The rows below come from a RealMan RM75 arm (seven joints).
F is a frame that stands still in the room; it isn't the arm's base.
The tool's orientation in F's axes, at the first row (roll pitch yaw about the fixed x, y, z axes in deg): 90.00 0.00 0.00
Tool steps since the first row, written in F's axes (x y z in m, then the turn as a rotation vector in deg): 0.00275 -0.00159 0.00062 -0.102 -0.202 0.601; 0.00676 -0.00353 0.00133 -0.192 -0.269 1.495; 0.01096 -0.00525 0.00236 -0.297 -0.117 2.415; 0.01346 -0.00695 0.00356 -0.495 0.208 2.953; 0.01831 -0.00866 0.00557 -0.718 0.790 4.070; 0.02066 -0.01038 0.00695 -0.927 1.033 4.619; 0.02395 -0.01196 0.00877 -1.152 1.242 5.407; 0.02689 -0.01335 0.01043 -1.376 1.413 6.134; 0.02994 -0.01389 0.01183 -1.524 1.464 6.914; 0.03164 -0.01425 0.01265 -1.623 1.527 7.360; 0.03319 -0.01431 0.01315 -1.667 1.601 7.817
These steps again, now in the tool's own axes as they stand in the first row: 0.00275 0.00062 0.00159 -0.102 0.601 0.202; 0.00676 0.00133 0.00353 -0.192 1.495 0.269; 0.01096 0.00236 0.00525 -0.297 2.415 0.117; 0.01346 0.00356 0.00695 -0.495 2.953 -0.208; 0.01831 0.00557 0.00866 -0.718 4.070 -0.790; 0.02066 0.00695 0.01038 -0.927 4.619 -1.033; 0.02395 0.00877 0.01196 -1.152 5.407 -1.242; 0.02689 0.01043 0.01335 -1.376 6.134 -1.413; 0.02994 0.01183 0.01389 -1.524 6.914 -1.464; 0.03164 0.01265 0.01425 -1.623 7.360 -1.527; 0.03319 0.01315 0.01431 -1.667 7.817 -1.601
